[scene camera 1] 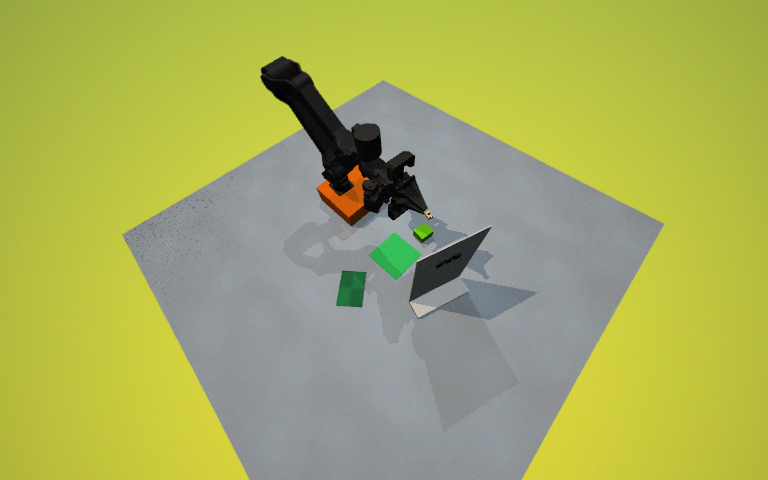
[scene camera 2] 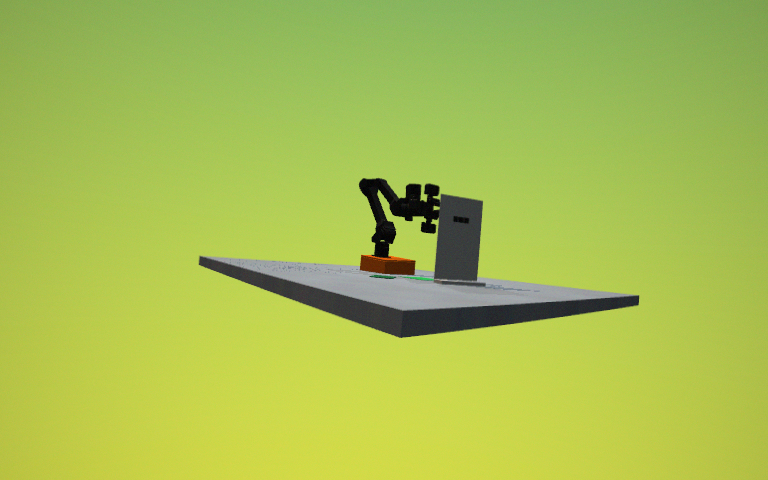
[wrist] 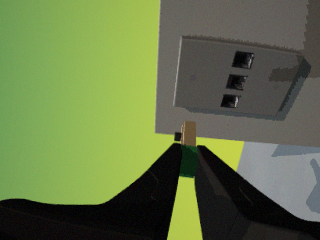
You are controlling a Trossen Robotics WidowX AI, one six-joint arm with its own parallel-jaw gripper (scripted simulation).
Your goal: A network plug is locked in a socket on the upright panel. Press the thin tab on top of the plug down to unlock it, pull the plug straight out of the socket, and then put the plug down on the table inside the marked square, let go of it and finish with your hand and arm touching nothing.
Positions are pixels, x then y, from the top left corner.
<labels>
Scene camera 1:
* gripper: 425,211
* grey panel: 436,282
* green marked square: 394,255
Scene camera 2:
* gripper: 445,208
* grey panel: 458,242
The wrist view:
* gripper: 187,151
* network plug: 187,136
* grey panel: 241,77
</labels>
